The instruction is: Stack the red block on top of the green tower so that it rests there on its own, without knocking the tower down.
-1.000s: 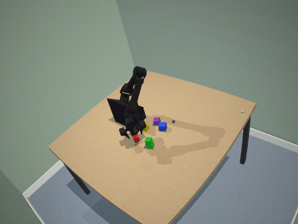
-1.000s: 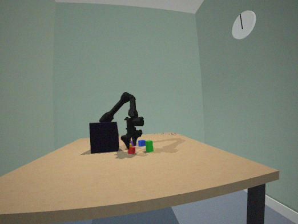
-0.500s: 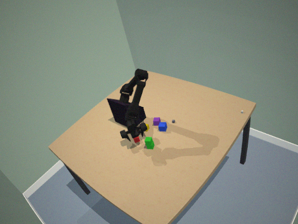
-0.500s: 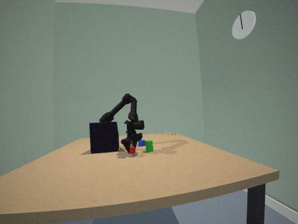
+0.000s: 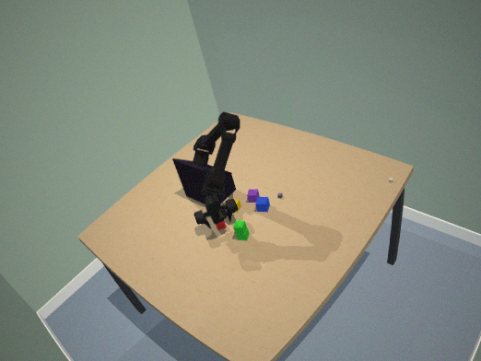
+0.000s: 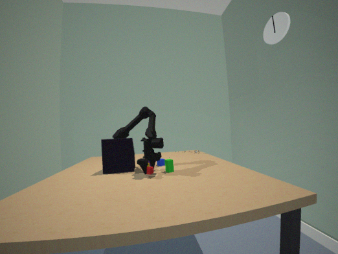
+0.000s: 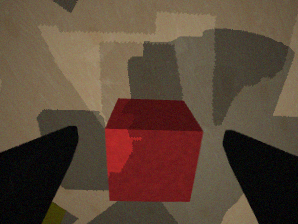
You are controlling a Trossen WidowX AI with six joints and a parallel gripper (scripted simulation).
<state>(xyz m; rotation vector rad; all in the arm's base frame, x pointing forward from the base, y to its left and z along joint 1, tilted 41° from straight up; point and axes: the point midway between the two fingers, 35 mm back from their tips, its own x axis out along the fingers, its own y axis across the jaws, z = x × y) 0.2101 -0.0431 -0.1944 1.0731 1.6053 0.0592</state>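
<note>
Now: the yellow block 1 cm behind my gripper tip, 12 cm to the left of it and 1 cm above it. The rest, counted from my gripper tip: purple block 4 cm ahead, 21 cm to the left, 1 cm above; then blue block 11 cm ahead, 18 cm to the left, 1 cm above; then red block 1 cm above.
</note>
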